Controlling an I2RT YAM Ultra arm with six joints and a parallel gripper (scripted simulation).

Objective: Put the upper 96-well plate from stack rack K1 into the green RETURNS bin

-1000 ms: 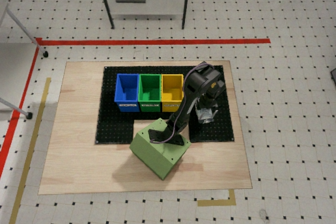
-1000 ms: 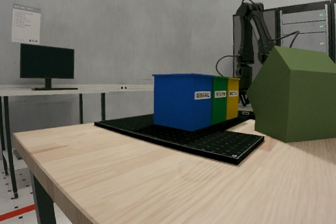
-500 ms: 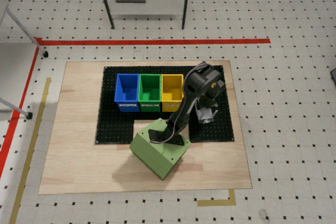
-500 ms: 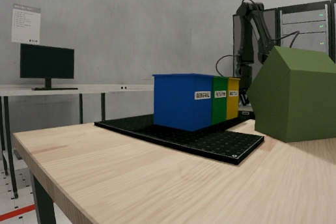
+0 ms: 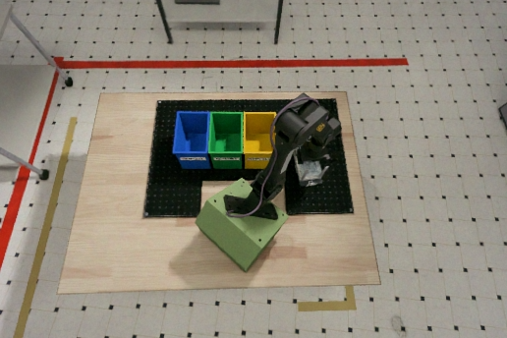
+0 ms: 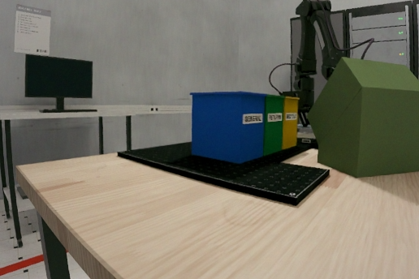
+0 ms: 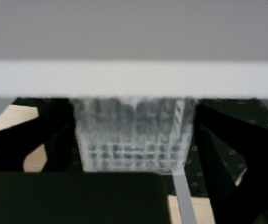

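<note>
Now: hand 160 mm short of the green returns bin, 310 mm to the right of it and 20 mm below it. From my hand the other things lie so: clear 96-well plate: 10 mm below; then yellow bin: 120 mm ahead, 180 mm to the left, 20 mm above; then blue bin: 190 mm ahead, 440 mm to the left, 20 mm above.
</note>
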